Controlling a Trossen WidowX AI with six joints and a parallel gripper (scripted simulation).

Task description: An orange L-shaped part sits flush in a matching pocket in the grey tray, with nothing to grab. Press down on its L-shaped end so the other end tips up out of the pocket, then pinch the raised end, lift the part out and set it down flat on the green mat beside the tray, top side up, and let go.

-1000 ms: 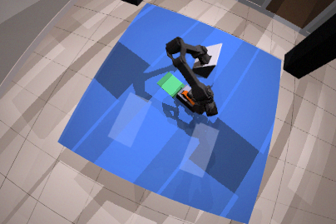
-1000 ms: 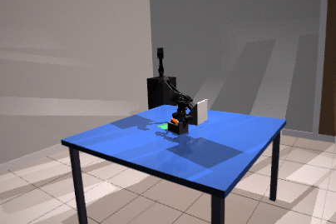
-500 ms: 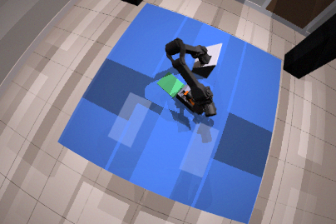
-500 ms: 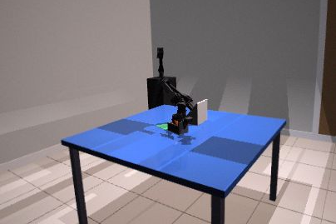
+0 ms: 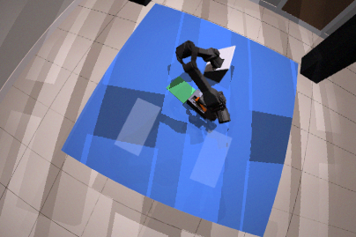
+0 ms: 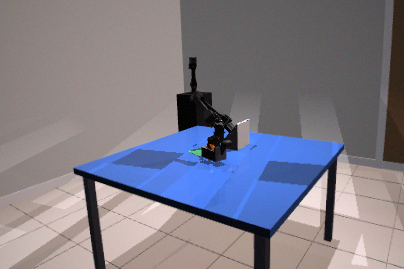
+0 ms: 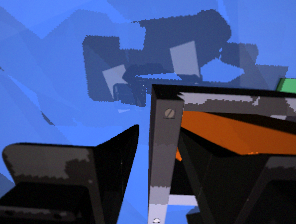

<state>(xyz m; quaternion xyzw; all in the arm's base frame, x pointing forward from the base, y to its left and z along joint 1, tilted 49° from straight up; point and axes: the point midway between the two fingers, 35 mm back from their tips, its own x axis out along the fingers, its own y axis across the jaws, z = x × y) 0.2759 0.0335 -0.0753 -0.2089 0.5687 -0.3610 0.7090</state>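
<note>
Right now the orange L-shaped part is 2 cm behind my gripper tip, 5 cm to the right of it and 1 cm above it. The rest, counted from my gripper tip: green mat: 6 cm behind, 21 cm to the right, 5 cm below.
</note>
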